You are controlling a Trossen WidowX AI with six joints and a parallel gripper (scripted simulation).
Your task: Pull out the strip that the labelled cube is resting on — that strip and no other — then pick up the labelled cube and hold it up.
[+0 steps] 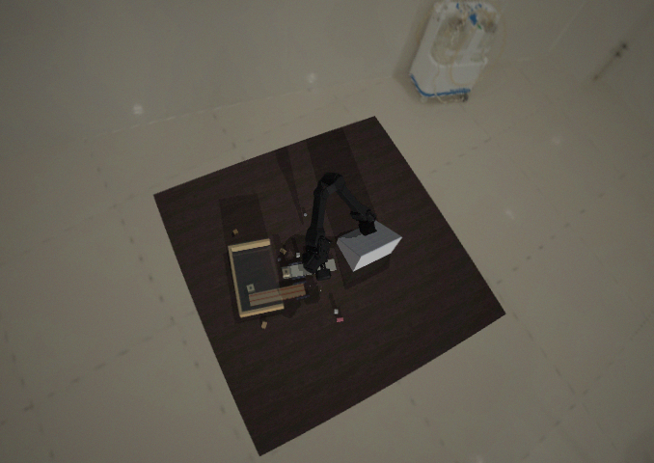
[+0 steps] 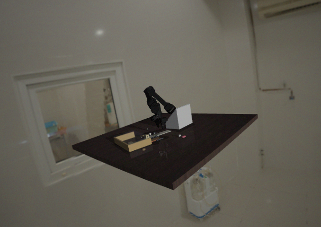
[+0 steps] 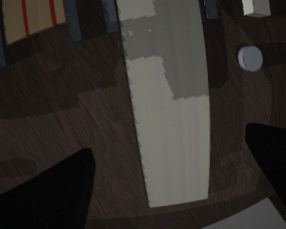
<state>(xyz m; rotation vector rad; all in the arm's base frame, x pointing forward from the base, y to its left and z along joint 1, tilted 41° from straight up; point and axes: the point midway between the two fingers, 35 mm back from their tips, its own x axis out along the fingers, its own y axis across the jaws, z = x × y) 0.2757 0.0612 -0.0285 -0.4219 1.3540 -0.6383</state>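
My gripper tip is now 8 cm to the left of the grey round piece, 5 cm above it and 2 cm short of it.
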